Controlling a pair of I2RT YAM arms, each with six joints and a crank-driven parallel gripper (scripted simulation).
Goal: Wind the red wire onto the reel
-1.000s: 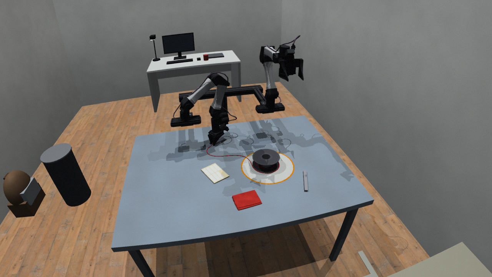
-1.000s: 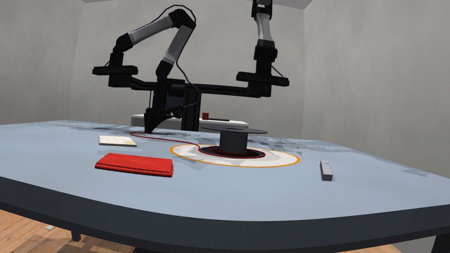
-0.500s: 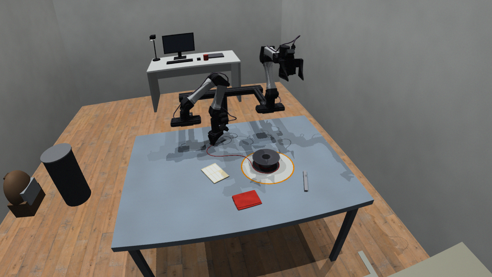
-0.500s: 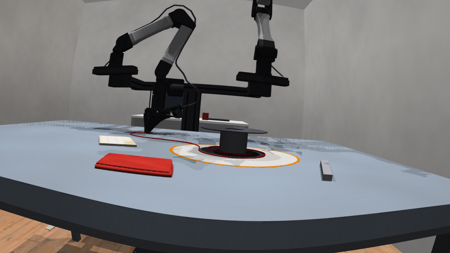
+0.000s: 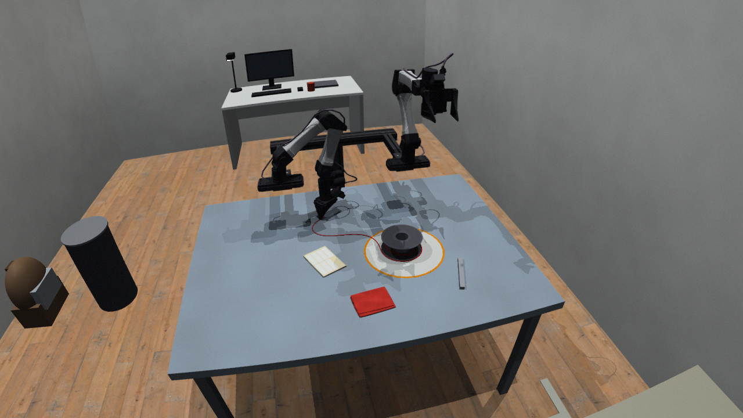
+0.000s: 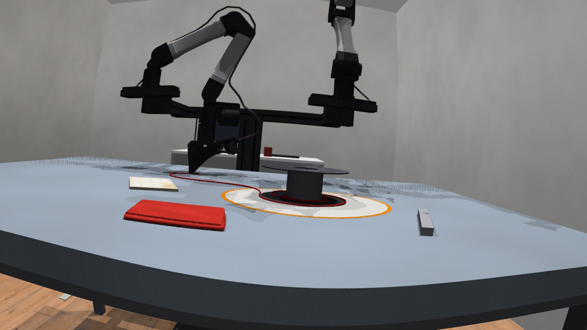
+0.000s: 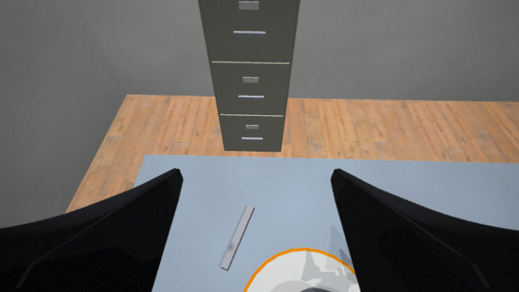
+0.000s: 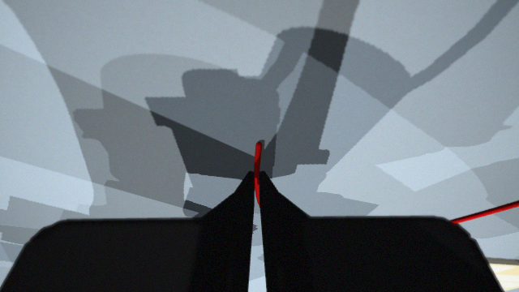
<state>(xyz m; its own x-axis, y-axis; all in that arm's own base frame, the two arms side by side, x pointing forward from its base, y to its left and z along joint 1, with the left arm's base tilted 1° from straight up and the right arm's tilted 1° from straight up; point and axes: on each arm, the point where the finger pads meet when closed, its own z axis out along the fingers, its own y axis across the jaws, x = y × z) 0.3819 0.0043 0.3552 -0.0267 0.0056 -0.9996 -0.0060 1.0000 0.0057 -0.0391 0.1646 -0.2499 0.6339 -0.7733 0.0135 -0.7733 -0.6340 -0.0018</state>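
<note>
Right now my left hand is 57 cm above the dark reel, 13 cm to the left of it and 7 cm past it. The rest, counted from my left hand: orange painted ring (61 cm below, 12 cm to the right, 5 cm behind); grey bar (60 cm below, 17 cm ahead, 5 cm to the left); cream gridded tile (60 cm below, 48 cm to the right, 8 cm behind).
</note>
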